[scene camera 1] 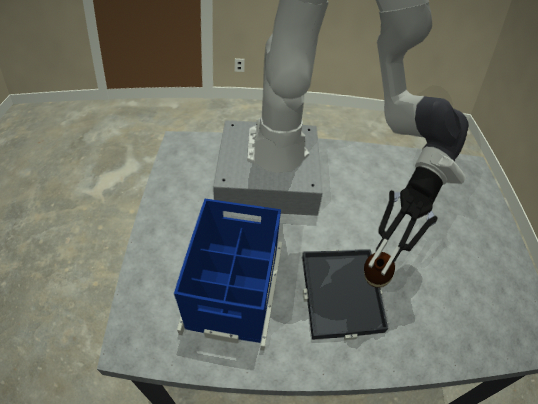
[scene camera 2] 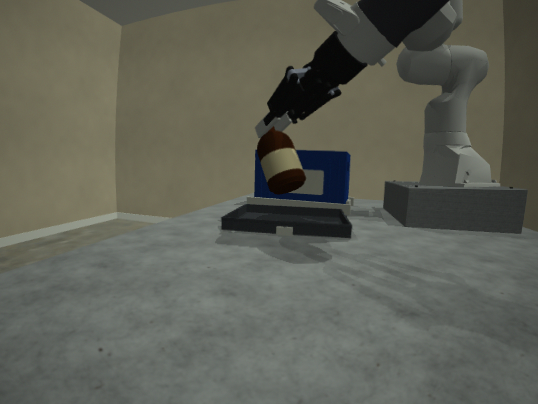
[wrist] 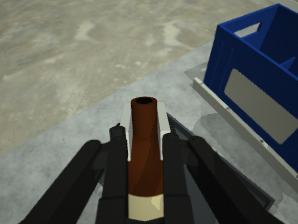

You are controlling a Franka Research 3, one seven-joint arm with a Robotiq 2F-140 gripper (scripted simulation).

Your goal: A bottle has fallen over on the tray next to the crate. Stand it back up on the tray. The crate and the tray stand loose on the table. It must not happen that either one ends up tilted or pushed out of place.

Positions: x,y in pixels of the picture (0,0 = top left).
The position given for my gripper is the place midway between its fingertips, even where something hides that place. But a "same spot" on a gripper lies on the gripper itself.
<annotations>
my gripper: scene camera 1; scene camera 2 264,133; wrist
bottle: scene camera 1; scene camera 2 279,160; wrist
same spot on bottle: [wrist: 145,170] = [scene camera 1: 388,254]
same spot on my gripper: [wrist: 222,189] = [scene camera 1: 391,209]
</annotations>
